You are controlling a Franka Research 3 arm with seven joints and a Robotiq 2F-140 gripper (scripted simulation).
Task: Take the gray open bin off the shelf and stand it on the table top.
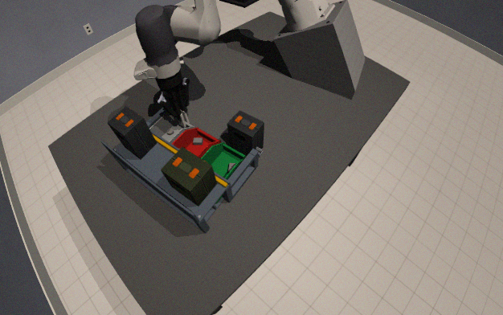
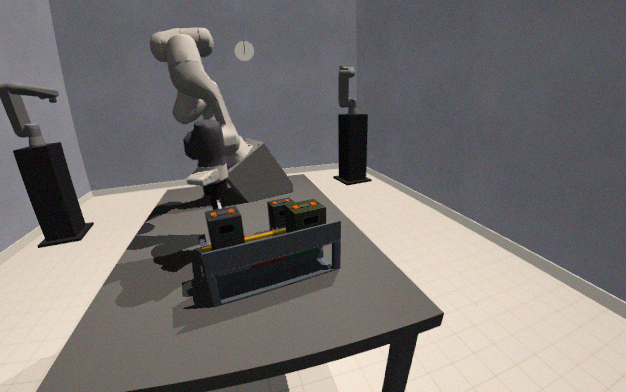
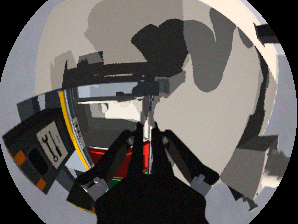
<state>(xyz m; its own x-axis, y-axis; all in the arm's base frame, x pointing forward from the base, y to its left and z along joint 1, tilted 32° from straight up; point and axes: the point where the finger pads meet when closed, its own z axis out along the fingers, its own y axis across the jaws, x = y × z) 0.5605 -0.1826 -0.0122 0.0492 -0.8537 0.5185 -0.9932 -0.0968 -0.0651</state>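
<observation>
The gray open bin lies 8 cm ahead of my hand and 2 cm below it. Round my hand: red bin 7 cm ahead, 12 cm to the left, 2 cm below; green bin 7 cm ahead, 23 cm to the left, 2 cm below; yellow rail 13 cm ahead, 12 cm to the left, 5 cm above.
</observation>
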